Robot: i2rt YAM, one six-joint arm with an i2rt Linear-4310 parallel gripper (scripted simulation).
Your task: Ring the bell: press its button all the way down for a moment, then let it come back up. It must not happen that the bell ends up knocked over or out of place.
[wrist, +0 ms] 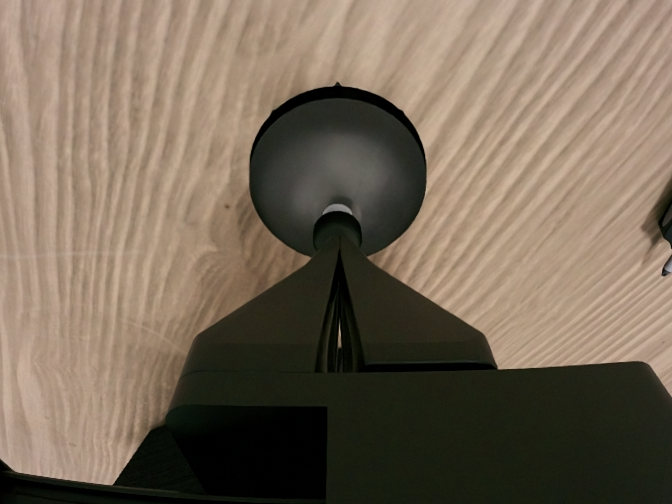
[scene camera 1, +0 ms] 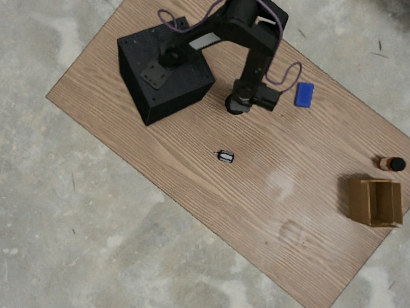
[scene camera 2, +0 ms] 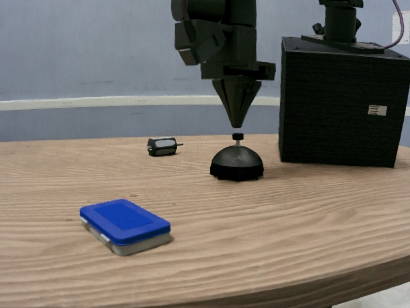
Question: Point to a bell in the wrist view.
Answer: At 337, 148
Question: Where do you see a blue case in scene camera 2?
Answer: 126, 228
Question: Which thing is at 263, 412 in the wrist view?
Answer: My gripper.
